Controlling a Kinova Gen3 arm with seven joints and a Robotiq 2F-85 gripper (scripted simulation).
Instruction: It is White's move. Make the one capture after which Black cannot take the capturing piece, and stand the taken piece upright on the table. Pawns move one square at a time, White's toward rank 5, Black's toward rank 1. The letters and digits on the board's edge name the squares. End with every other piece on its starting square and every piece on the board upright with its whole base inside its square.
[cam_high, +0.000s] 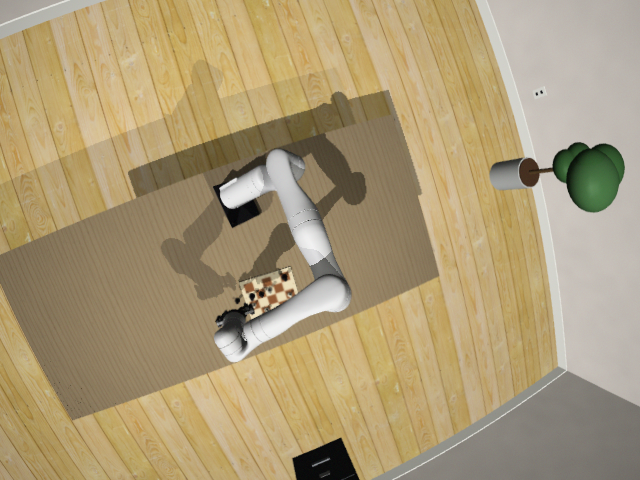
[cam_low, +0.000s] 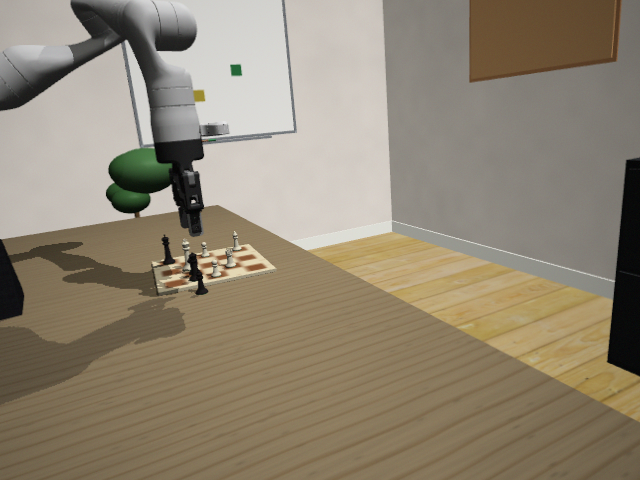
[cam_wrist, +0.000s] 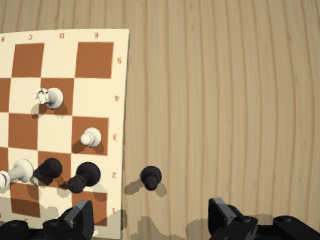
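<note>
My gripper is now 14 cm to the right of the tall white piece, 8 cm above it and 2 cm short of it. Also, from my hand: black pawn 10 cm below; then tall black piece 22 cm to the left, 8 cm below; then chessboard 13 cm to the left, 12 cm below, 6 cm ahead.
</note>
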